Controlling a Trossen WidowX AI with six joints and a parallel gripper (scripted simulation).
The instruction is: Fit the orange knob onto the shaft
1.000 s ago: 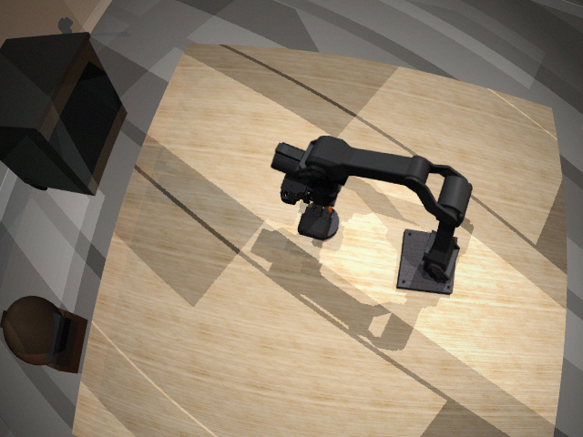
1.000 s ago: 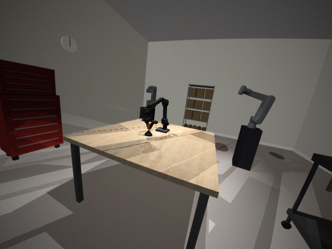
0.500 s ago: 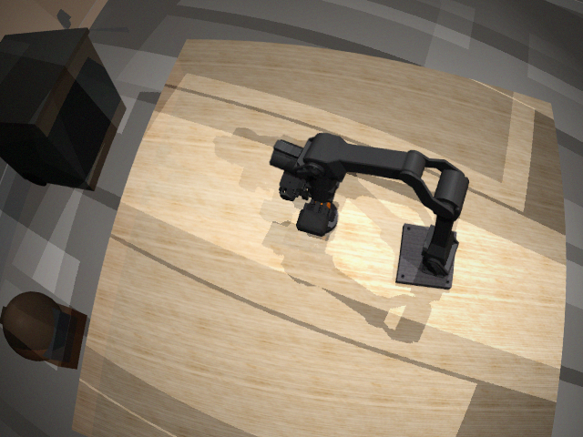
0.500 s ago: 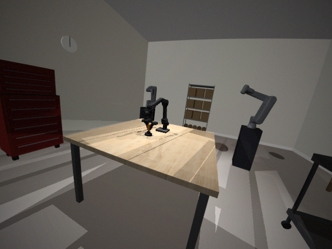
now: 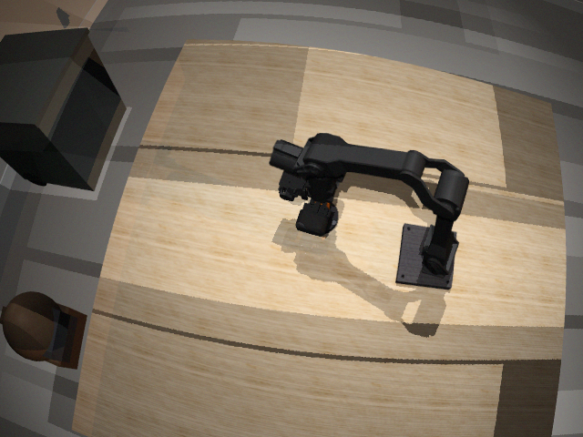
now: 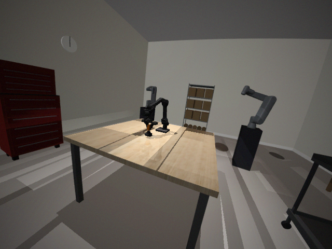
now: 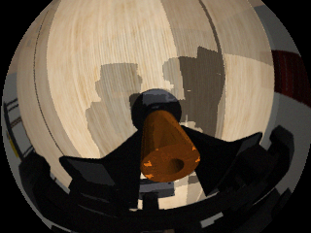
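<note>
Now: gripper tip 20 mm below the orange knob. Round my gripper tip: dark round pedestal: 40 mm below.
</note>
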